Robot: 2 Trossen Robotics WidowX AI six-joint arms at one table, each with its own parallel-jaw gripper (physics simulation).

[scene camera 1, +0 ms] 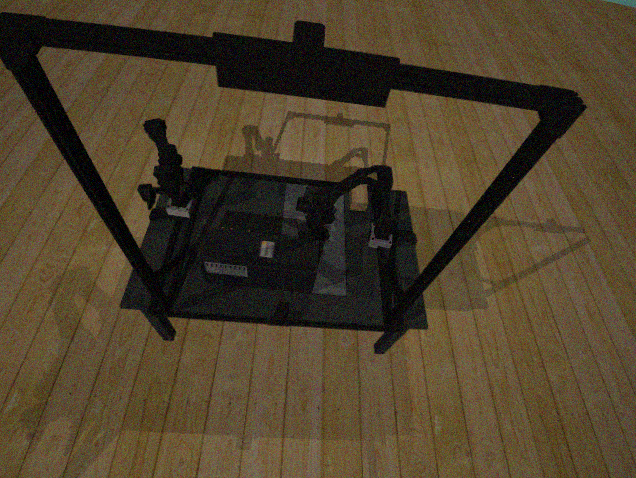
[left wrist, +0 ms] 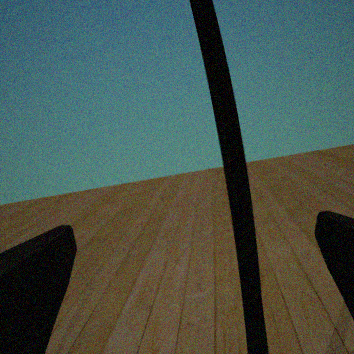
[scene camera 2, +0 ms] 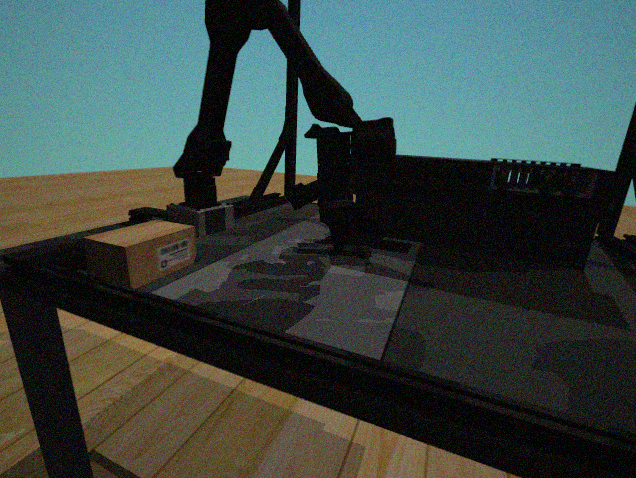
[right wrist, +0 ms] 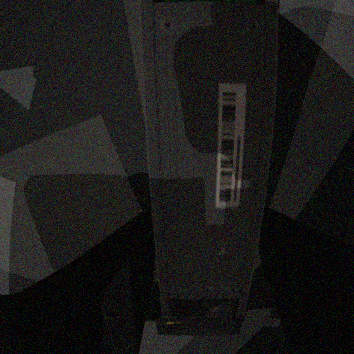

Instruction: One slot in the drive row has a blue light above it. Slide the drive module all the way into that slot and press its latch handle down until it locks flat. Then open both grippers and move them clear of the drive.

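Frame: origin at the left arm's base, x back, y right, z up, level; metres.
Seen in the pictures: left gripper, fingertip midpoint: [scene camera 1: 163, 208] [left wrist: 197, 233]; right gripper, fingertip midpoint: [scene camera 1: 311, 232] [scene camera 2: 337, 250] [right wrist: 205, 222]; right arm's base, link origin: [scene camera 1: 381, 233] [scene camera 2: 200, 204].
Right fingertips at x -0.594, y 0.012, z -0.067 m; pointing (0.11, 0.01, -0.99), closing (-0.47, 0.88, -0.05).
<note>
Pixels of each thing's top centre, then the offset from my right fingertips to it. Level surfaces: height alone.
- drive module, top centre: [right wrist: 186, 215] [scene camera 2: 333, 247] [scene camera 1: 312, 230] dz +0.007, dx -0.004, dy -0.009 m
- camouflage mat, surface height: dz -0.002 m
- dark drive chassis, top centre: [scene camera 2: 468, 160] [scene camera 1: 261, 249] dz +0.171, dx +0.184, dy +0.237 m
- cardboard box, top centre: [scene camera 2: 143, 231] [scene camera 1: 359, 193] dz +0.055, dx -0.207, dy -0.237 m
The drive module [right wrist: 197, 228] is a long dark slab with a white barcode label [right wrist: 228, 144]. It lies flat on the camouflage mat [scene camera 2: 354, 313] [scene camera 1: 330, 280], straight under the right wrist camera. My right gripper [scene camera 1: 316, 219] [scene camera 2: 346, 242] is down at the mat beside the dark drive chassis [scene camera 1: 245, 237] [scene camera 2: 458, 204], shut on the module; its fingertips are lost in the dark. My left gripper [scene camera 1: 155, 127] [left wrist: 197, 233] is open and empty, raised at the table's far left corner and pointing away over the floor.
A cardboard box [scene camera 2: 136, 253] [scene camera 1: 360, 195] stands on the table edge near the right arm's base. A black overhead frame with slanted posts [scene camera 1: 477, 218] spans the table. The chassis has a pale vent grille [scene camera 1: 226, 269] [scene camera 2: 522, 175]. The lighting is very dim.
</note>
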